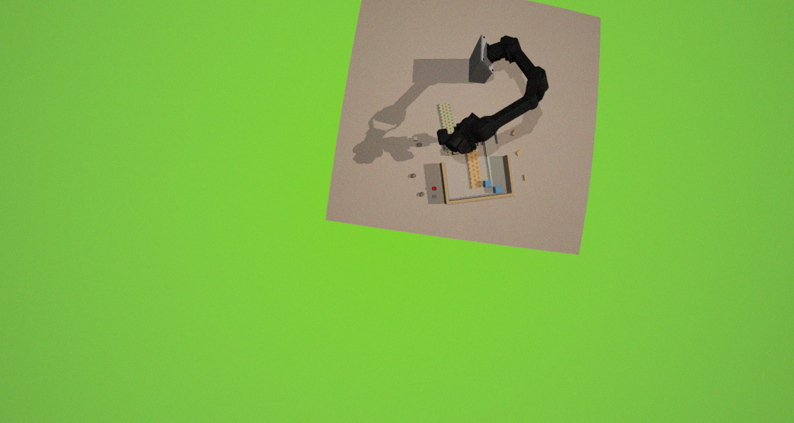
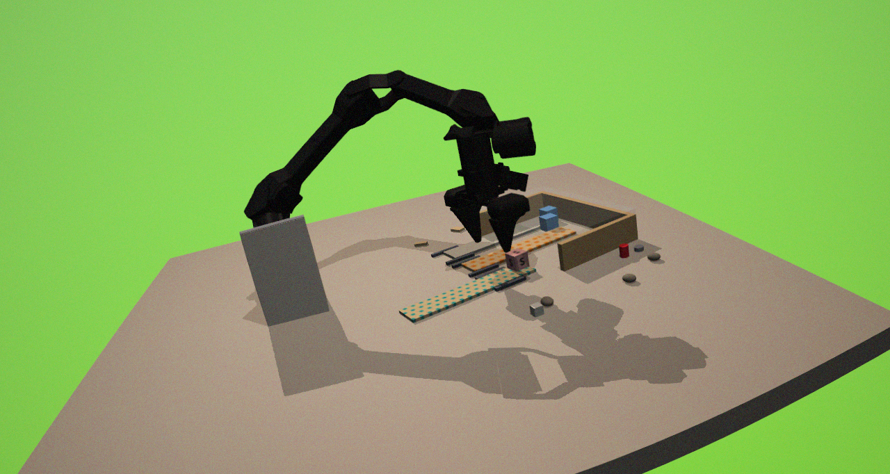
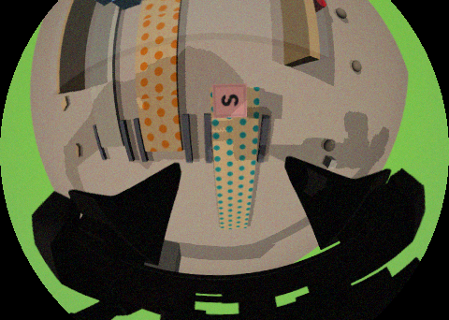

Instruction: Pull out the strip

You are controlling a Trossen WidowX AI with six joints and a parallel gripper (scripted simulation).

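My gripper tip is 50 mm short of the labelled cube, 10 mm to the right of it and 40 mm above it. From my gripper tip the other things lie so: red cylinder: 230 mm ahead, 80 mm to the right, 50 mm below.
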